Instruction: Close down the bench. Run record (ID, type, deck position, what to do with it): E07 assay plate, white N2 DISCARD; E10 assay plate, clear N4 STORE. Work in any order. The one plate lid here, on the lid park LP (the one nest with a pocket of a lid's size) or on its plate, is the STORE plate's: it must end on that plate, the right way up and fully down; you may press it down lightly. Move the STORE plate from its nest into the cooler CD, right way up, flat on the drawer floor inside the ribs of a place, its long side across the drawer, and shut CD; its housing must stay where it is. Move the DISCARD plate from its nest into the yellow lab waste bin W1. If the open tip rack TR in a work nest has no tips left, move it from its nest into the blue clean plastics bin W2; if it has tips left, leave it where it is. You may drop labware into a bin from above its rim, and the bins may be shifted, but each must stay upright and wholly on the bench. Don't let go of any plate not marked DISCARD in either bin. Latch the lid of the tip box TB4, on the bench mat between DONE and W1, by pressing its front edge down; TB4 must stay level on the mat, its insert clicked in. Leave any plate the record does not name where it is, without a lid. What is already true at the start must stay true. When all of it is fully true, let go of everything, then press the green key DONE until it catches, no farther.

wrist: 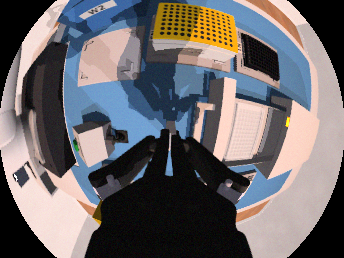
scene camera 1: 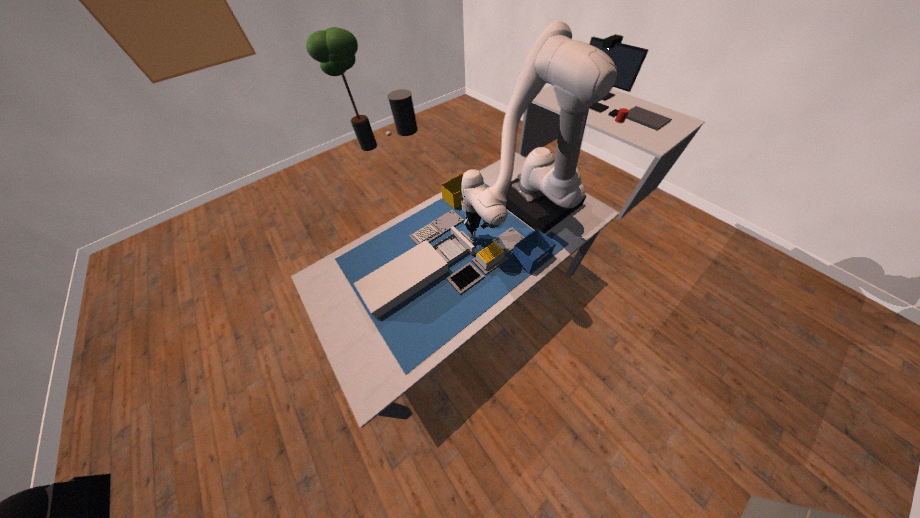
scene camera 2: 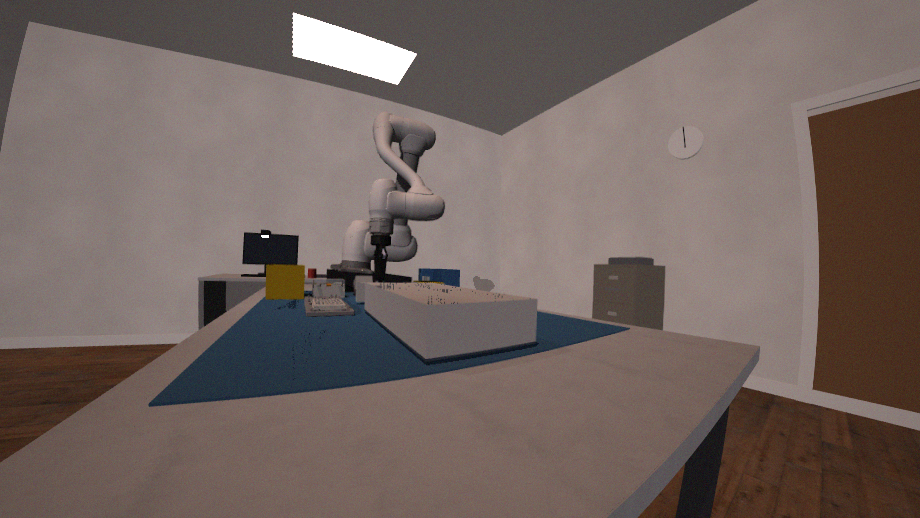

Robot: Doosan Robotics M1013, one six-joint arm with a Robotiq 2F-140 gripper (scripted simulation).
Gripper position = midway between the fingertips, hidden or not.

In view: my gripper [wrist: 170, 127], a blue bin W2 [scene camera 1: 539, 247], a white cooler CD [scene camera 2: 436, 321], a yellow bin W1 [scene camera 2: 282, 281], a black plate [wrist: 267, 57] and a yellow-topped tip rack [wrist: 214, 37].
The white cooler CD is seen too in the wrist view [wrist: 299, 124] and in scene camera 1 [scene camera 1: 382, 290]. Scene camera 2 misses the black plate, which is hidden by the white cooler CD.
